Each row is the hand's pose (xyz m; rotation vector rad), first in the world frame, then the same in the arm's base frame.
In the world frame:
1: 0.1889 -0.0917 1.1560 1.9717 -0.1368 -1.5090
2: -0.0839 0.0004 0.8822 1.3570 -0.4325 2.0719
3: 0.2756 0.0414 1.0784 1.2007 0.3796 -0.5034
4: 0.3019 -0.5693 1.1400 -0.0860 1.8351 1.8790
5: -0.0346 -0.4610 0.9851 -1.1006 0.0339 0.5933
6: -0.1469 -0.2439 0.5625 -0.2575 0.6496 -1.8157
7: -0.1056 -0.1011 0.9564 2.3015 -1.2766 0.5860
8: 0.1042 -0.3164 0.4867 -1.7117 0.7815 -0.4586
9: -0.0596 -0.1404 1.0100 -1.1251 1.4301 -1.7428
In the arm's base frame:
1: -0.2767 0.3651 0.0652 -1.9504 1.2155 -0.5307
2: 0.1028 0.4510 0.1453 -1.1577 -2.0159 1.3465
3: -0.2762 0.3185 0.2357 1.8584 -2.1058 0.0602
4: -0.3129 0.0676 -0.3239 -0.3308 -0.2262 0.5508
5: 0.0128 0.2711 -0.2854 -0.4448 -1.0467 -1.5893
6: 0.4028 0.2152 0.0029 2.4655 -0.2749 -1.6638
7: 0.0630 0.4629 0.0246 0.0728 1.9847 -1.2676
8: 0.3089 -0.0375 0.0398 0.4435 0.1750 -1.9279
9: -0.0057 0.4421 -0.0125 1.7987 0.8424 -1.5018

